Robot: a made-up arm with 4 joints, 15 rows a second.
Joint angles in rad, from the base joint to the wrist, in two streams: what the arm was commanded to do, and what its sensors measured. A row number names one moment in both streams.
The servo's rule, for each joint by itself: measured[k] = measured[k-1] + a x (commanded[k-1-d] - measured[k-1]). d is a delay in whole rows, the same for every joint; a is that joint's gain. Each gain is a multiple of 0.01, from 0.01 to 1. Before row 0 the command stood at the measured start. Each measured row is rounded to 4 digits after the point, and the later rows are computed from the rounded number. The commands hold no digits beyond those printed.
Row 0, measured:
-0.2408, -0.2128, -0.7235, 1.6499
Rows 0 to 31, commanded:
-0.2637, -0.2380, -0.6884, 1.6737
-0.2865, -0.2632, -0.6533, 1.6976
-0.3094, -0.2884, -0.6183, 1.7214
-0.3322, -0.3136, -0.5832, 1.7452
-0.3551, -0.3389, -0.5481, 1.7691
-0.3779, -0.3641, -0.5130, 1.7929
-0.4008, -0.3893, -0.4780, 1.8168
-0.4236, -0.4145, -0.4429, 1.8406
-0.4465, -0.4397, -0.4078, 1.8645
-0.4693, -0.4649, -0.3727, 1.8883
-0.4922, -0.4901, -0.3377, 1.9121
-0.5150, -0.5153, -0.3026, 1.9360
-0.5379, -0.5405, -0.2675, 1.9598
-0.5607, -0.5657, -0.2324, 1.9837
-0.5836, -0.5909, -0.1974, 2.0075
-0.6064, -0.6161, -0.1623, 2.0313
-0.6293, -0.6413, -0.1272, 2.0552
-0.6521, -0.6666, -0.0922, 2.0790
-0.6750, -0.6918, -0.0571, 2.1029
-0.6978, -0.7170, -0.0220, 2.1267
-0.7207, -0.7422, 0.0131, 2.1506
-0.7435, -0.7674, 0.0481, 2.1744
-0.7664, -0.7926, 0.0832, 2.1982
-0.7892, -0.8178, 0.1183, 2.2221
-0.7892, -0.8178, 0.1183, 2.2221
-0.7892, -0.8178, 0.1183, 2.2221
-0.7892, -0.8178, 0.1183, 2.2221
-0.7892, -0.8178, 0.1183, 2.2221
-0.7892, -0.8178, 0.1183, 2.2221
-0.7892, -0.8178, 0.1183, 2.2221
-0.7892, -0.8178, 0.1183, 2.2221
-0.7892, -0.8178, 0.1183, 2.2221
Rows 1 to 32, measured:
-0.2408, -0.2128, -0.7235, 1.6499
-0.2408, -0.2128, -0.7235, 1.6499
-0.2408, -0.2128, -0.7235, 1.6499
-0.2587, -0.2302, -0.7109, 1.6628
-0.2804, -0.2530, -0.6902, 1.6816
-0.3030, -0.2774, -0.6643, 1.7031
-0.3258, -0.3024, -0.6351, 1.7258
-0.3487, -0.3276, -0.6038, 1.7492
-0.3715, -0.3528, -0.5711, 1.7728
-0.3944, -0.3780, -0.5376, 1.7966
-0.4172, -0.4032, -0.5035, 1.8204
-0.4401, -0.4284, -0.4690, 1.8442
-0.4629, -0.4536, -0.4343, 1.8680
-0.4858, -0.4788, -0.3995, 1.8918
-0.5086, -0.5040, -0.3646, 1.9157
-0.5315, -0.5292, -0.3296, 1.9395
-0.5543, -0.5544, -0.2946, 1.9634
-0.5772, -0.5796, -0.2596, 1.9872
-0.6000, -0.6048, -0.2246, 2.0110
-0.6229, -0.6300, -0.1895, 2.0349
-0.6457, -0.6553, -0.1545, 2.0587
-0.6686, -0.6805, -0.1194, 2.0826
-0.6914, -0.7057, -0.0843, 2.1064
-0.7143, -0.7309, -0.0492, 2.1303
-0.7371, -0.7561, -0.0142, 2.1541
-0.7600, -0.7813, 0.0209, 2.1779
-0.7828, -0.8065, 0.0560, 2.2018
-0.7878, -0.8143, 0.0784, 2.2128
-0.7889, -0.8167, 0.0928, 2.2178
-0.7891, -0.8175, 0.1020, 2.2201
-0.7892, -0.8177, 0.1079, 2.2212
-0.7892, -0.8178, 0.1116, 2.2217
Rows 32 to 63, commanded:
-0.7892, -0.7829, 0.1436, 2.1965
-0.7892, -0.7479, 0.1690, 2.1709
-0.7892, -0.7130, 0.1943, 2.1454
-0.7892, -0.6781, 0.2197, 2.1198
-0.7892, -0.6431, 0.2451, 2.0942
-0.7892, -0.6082, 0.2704, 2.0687
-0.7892, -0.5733, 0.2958, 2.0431
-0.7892, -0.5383, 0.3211, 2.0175
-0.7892, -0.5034, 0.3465, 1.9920
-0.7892, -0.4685, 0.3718, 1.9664
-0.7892, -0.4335, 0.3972, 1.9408
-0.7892, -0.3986, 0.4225, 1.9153
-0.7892, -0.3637, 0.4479, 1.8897
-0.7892, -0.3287, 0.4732, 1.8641
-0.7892, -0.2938, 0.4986, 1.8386
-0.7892, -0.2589, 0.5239, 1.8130
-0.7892, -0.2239, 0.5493, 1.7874
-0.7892, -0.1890, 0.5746, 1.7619
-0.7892, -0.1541, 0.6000, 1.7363
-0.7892, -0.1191, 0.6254, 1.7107
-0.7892, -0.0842, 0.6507, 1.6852
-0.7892, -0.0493, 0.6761, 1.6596
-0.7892, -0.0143, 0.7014, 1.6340
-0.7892, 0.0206, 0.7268, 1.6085
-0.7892, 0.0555, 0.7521, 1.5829
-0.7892, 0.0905, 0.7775, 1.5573
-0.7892, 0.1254, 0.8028, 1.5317
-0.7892, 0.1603, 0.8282, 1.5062
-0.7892, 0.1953, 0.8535, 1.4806
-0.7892, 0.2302, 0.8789, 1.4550
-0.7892, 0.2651, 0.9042, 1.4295
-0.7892, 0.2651, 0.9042, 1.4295
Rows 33 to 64, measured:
-0.7892, -0.8178, 0.1140, 2.2219
-0.7892, -0.8178, 0.1155, 2.2220
-0.7892, -0.8178, 0.1165, 2.2221
-0.7892, -0.7937, 0.1263, 2.2083
-0.7892, -0.7621, 0.1417, 2.1881
-0.7892, -0.7282, 0.1606, 2.1650
-0.7892, -0.6936, 0.1819, 2.1406
-0.7892, -0.6588, 0.2047, 2.1155
-0.7892, -0.6239, 0.2284, 2.0902
-0.7892, -0.5890, 0.2527, 2.0648
-0.7892, -0.5540, 0.2773, 2.0393
-0.7892, -0.5191, 0.3022, 2.0138
-0.7892, -0.4842, 0.3273, 1.9882
-0.7892, -0.4492, 0.3525, 1.9626
-0.7892, -0.4143, 0.3777, 1.9371
-0.7892, -0.3794, 0.4030, 1.9115
-0.7892, -0.3444, 0.4283, 1.8859
-0.7892, -0.3095, 0.4536, 1.8604
-0.7892, -0.2746, 0.4789, 1.8348
-0.7892, -0.2396, 0.5042, 1.8092
-0.7892, -0.2047, 0.5295, 1.7837
-0.7892, -0.1698, 0.5549, 1.7581
-0.7892, -0.1348, 0.5803, 1.7325
-0.7892, -0.0999, 0.6056, 1.7070
-0.7892, -0.0650, 0.6310, 1.6814
-0.7892, -0.0300, 0.6563, 1.6558
-0.7892, 0.0049, 0.6817, 1.6303
-0.7892, 0.0398, 0.7070, 1.6047
-0.7892, 0.0748, 0.7324, 1.5791
-0.7892, 0.1097, 0.7577, 1.5535
-0.7892, 0.1446, 0.7831, 1.5280
-0.7892, 0.1796, 0.8084, 1.5024

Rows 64 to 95, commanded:
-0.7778, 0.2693, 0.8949, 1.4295
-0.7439, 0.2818, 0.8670, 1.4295
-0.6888, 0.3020, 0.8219, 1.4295
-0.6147, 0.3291, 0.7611, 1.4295
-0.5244, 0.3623, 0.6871, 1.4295
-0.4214, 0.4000, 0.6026, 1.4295
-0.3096, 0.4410, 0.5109, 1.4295
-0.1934, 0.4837, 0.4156, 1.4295
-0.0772, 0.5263, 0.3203, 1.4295
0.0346, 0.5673, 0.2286, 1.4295
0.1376, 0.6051, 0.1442, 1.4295
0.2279, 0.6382, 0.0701, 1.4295
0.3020, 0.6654, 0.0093, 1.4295
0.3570, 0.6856, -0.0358, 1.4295
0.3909, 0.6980, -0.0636, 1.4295
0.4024, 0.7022, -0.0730, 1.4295
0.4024, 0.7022, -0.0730, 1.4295
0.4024, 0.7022, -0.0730, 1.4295
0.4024, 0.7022, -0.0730, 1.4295
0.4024, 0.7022, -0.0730, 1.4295
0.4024, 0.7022, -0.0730, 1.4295
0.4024, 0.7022, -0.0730, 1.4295
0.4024, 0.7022, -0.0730, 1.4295
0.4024, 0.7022, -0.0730, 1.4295
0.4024, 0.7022, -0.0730, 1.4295
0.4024, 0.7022, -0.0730, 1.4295
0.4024, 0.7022, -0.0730, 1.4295
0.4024, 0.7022, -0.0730, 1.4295
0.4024, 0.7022, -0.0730, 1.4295
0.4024, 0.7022, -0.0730, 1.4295
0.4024, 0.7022, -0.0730, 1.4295
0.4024, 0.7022, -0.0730, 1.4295
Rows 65 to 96, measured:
-0.7892, 0.2145, 0.8338, 1.4768
-0.7892, 0.2494, 0.8591, 1.4513
-0.7892, 0.2602, 0.8753, 1.4395
-0.7803, 0.2665, 0.8824, 1.4341
-0.7519, 0.2771, 0.8769, 1.4316
-0.7027, 0.2943, 0.8571, 1.4305
-0.6341, 0.3183, 0.8225, 1.4300
-0.5485, 0.3487, 0.7738, 1.4297
-0.4494, 0.3841, 0.7122, 1.4296
-0.3404, 0.4234, 0.6397, 1.4295
-0.2257, 0.4650, 0.5590, 1.4295
-0.1099, 0.5073, 0.4731, 1.4295
0.0028, 0.5487, 0.3851, 1.4295
0.1079, 0.5876, 0.2984, 1.4295
0.2015, 0.6225, 0.2162, 1.4295
0.2799, 0.6521, 0.1417, 1.4295
0.3400, 0.6752, 0.0778, 1.4295
0.3797, 0.6909, 0.0269, 1.4295
0.3974, 0.6987, -0.0091, 1.4295
0.4013, 0.7011, -0.0321, 1.4295
0.4022, 0.7019, -0.0468, 1.4295
0.4024, 0.7021, -0.0562, 1.4295
0.4024, 0.7022, -0.0622, 1.4295
0.4024, 0.7022, -0.0661, 1.4295
0.4024, 0.7022, -0.0686, 1.4295
0.4024, 0.7022, -0.0702, 1.4295
0.4024, 0.7022, -0.0712, 1.4295
0.4024, 0.7022, -0.0718, 1.4295
0.4024, 0.7022, -0.0722, 1.4295
0.4024, 0.7022, -0.0725, 1.4295
0.4024, 0.7022, -0.0727, 1.4295
0.4024, 0.7022, -0.0728, 1.4295

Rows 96 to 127, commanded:
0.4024, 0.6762, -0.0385, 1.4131
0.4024, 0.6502, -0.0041, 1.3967
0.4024, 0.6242, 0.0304, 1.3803
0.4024, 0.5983, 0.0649, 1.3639
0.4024, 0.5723, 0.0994, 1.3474
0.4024, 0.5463, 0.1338, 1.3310
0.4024, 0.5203, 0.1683, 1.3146
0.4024, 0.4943, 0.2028, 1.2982
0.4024, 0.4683, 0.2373, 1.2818
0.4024, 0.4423, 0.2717, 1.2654
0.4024, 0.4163, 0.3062, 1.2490
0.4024, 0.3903, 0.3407, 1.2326
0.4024, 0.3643, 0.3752, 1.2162
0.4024, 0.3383, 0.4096, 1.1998
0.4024, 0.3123, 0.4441, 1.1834
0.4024, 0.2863, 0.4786, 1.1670
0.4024, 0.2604, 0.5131, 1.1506
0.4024, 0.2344, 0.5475, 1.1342
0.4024, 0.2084, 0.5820, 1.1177
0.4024, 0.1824, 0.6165, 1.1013
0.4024, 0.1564, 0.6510, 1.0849
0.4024, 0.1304, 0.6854, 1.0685
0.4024, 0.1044, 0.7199, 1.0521
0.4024, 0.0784, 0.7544, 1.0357
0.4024, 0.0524, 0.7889, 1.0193
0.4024, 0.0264, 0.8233, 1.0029
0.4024, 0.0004, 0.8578, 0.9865
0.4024, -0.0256, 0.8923, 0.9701
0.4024, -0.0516, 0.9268, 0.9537
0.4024, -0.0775, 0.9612, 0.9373
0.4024, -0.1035, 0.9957, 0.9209
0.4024, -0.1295, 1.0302, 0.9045
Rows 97 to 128, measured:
0.4024, 0.7022, -0.0729, 1.4295
0.4024, 0.7022, -0.0729, 1.4295
0.4024, 0.7022, -0.0729, 1.4295
0.4024, 0.6843, -0.0605, 1.4206
0.4024, 0.6608, -0.0402, 1.4077
0.4024, 0.6355, -0.0148, 1.3929
0.4024, 0.6098, 0.0139, 1.3772
0.4024, 0.5839, 0.0447, 1.3611
0.4024, 0.5580, 0.0768, 1.3448
0.4024, 0.5320, 0.1097, 1.3285
0.4024, 0.5060, 0.1432, 1.3121
0.4024, 0.4800, 0.1771, 1.2957
0.4024, 0.4540, 0.2112, 1.2793
0.4024, 0.4280, 0.2454, 1.2629
0.4024, 0.4020, 0.2797, 1.2465
0.4024, 0.3760, 0.3141, 1.2301
0.4024, 0.3500, 0.3485, 1.2137
0.4024, 0.3240, 0.3829, 1.1973
0.4024, 0.2980, 0.4174, 1.1809
0.4024, 0.2721, 0.4519, 1.1645
0.4024, 0.2461, 0.4863, 1.1481
0.4024, 0.2201, 0.5208, 1.1317
0.4024, 0.1941, 0.5553, 1.1153
0.4024, 0.1681, 0.5898, 1.0989
0.4024, 0.1421, 0.6242, 1.0825
0.4024, 0.1161, 0.6587, 1.0661
0.4024, 0.0901, 0.6932, 1.0497
0.4024, 0.0641, 0.7277, 1.0333
0.4024, 0.0381, 0.7621, 1.0169
0.4024, 0.0121, 0.7966, 1.0005
0.4024, -0.0139, 0.8311, 0.9841
0.4024, -0.0399, 0.8656, 0.9677

